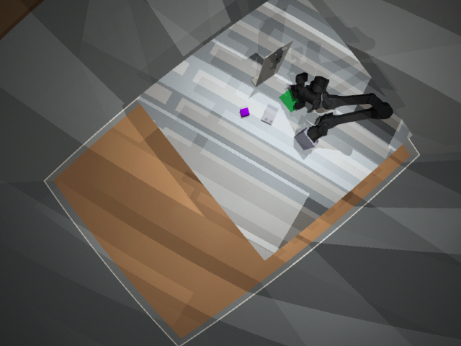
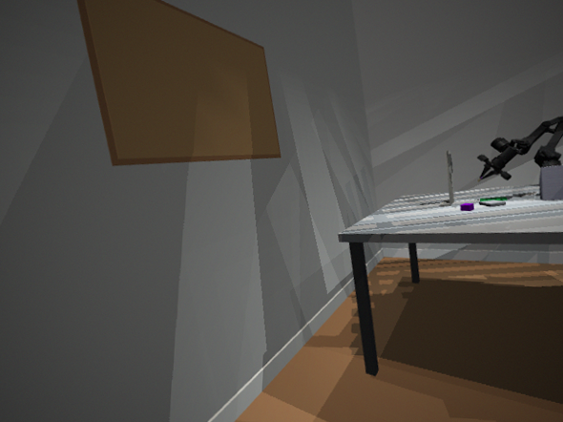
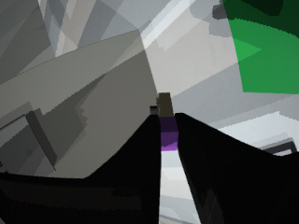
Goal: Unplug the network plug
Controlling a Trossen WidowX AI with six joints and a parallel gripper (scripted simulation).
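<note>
The green marked square lies 130 mm below my gripper tip, 50 mm behind it and 20 mm to the right of it. Also, from my gripper tip: flat grey plate 160 mm to the left, 120 mm below, 20 mm behind; then upright panel 150 mm ahead, 20 mm above; then network plug 10 mm ahead.
</note>
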